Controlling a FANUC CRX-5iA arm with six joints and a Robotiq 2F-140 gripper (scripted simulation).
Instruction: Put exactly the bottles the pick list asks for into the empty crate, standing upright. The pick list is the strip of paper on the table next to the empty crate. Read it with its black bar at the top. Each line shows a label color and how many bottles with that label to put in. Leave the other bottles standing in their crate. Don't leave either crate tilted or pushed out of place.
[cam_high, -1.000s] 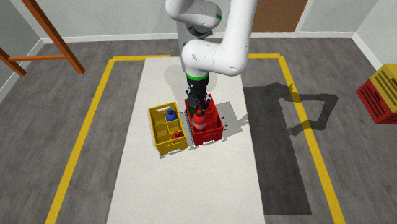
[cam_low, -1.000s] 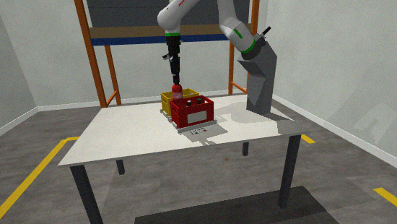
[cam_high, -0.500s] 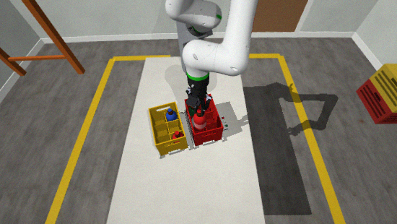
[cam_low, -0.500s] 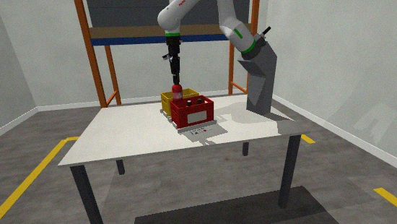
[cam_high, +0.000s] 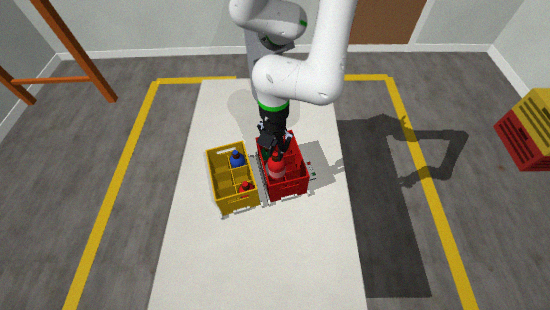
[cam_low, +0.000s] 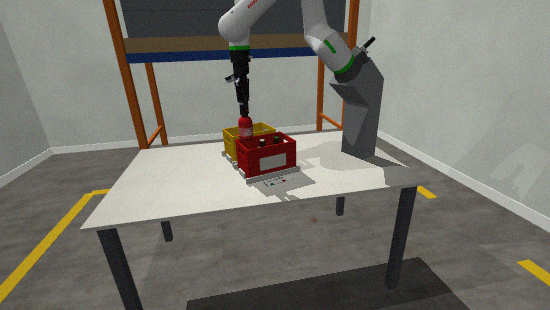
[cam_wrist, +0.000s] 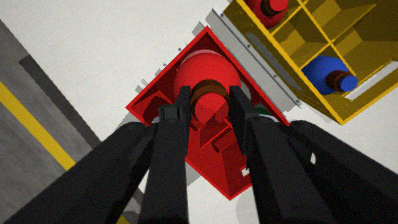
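Right now my hand is 80 mm above the red-labelled bottle. Also, from my hand: white-capped bottle 260 mm below, 80 mm behind, 40 mm to the right; then green-label bottle 260 mm below, 150 mm behind, 90 mm to the right; then red crate 270 mm below, 100 mm behind, 10 mm to the right.
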